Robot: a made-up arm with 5 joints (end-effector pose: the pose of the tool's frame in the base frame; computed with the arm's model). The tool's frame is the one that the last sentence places.
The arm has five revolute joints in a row. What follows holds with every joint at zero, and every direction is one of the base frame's. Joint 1 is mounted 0.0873 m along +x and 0.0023 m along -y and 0.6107 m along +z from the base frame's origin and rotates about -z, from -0.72 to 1.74 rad. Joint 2 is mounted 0.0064 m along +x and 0.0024 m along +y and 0.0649 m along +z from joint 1 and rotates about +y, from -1.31 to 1.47 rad. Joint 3 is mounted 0.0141 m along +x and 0.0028 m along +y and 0.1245 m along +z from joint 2 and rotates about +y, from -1.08 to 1.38 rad. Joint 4 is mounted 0.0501 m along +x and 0.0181 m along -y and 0.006 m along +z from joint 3 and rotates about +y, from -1.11 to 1.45 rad. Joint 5 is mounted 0.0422 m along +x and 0.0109 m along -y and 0.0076 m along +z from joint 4 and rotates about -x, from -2.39 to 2.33 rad. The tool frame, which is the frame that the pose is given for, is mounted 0.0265 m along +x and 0.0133 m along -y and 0.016 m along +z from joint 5; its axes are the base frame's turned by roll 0.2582, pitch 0.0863 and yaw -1.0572 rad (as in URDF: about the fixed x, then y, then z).
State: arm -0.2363 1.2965 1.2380 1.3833 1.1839
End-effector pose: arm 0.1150 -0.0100 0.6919 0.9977 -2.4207 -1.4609
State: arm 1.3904 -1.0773 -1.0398 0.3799 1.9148
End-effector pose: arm 0.0556 0.1481 0.8520 1.5959 1.1243 1.3740
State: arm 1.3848 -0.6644 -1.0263 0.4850 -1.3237
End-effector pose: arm 0.0371 0.0344 0.8950 1.2456 -1.3395 -0.9727
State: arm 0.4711 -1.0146 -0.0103 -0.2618 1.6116
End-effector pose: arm 0.0206 0.0235 0.8709 -1.0841 -1.8322 -1.8011
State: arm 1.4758 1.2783 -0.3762 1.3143 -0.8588
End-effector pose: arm 0.0553 -0.1364 0.6027 -0.8829 -1.7893 1.5179
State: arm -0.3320 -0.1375 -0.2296 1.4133 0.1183
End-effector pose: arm 0.1971 -0.0016 0.7775 -0.5070 0.7275 -0.7217
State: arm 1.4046 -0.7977 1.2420 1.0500 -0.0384
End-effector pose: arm 0.0506 -0.0117 0.6898 0.5254 1.6432 -2.1774
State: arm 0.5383 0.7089 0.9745 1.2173 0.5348
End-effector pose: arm 0.1065 -0.0453 0.6667 -0.6723 2.5196 -0.0865
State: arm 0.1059 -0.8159 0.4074 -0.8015 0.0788
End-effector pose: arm 0.0539 -0.0348 0.8695 0.7678 -1.2355 -0.8895
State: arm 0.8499 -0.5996 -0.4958 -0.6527 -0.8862
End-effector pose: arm 0.0181 0.0089 0.8999 1.0179 -1.5499 -0.4287
